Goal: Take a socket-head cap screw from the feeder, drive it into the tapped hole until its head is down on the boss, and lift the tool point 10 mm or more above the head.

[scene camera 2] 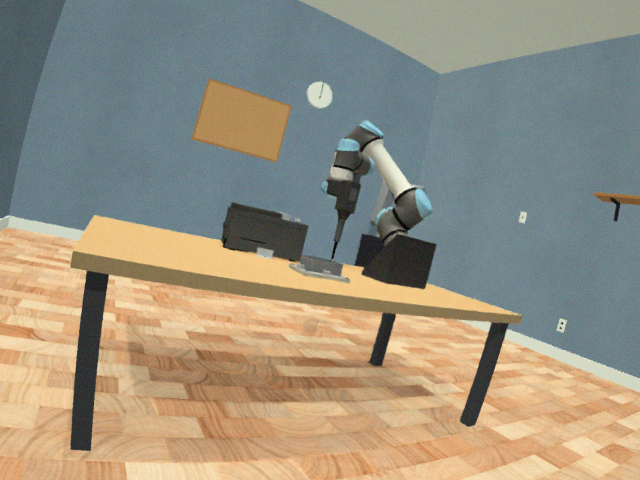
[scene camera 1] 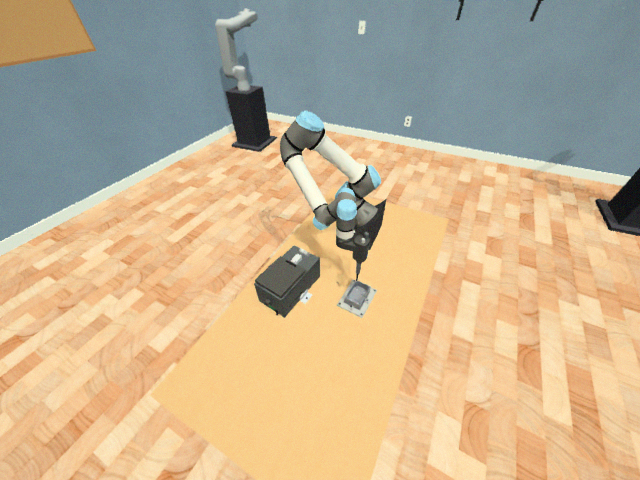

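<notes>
My screwdriver tool [scene camera 1: 356,279] [scene camera 2: 333,257] points down, slightly tilted in both views. Its thin tip is at the rear edge of the grey housing [scene camera 1: 357,295] [scene camera 2: 320,264], at or just above the rim. Whether it touches cannot be told. The housing is an open, box-like part on a light flat plate [scene camera 1: 343,305] [scene camera 2: 337,277]. The black screw feeder [scene camera 1: 287,279] [scene camera 2: 264,232] stands apart from the tool, to the left of the housing in both views. The screw, the tapped hole and the boss are too small or hidden to make out, and whether the bit holds a screw cannot be told.
A small white piece [scene camera 1: 306,297] [scene camera 2: 264,252] sits at the feeder's side facing the housing. The wooden table [scene camera 1: 310,372] [scene camera 2: 180,260] carries these things. The arm's black base block [scene camera 2: 405,260] stands to the right of the housing in the scene camera 2 view.
</notes>
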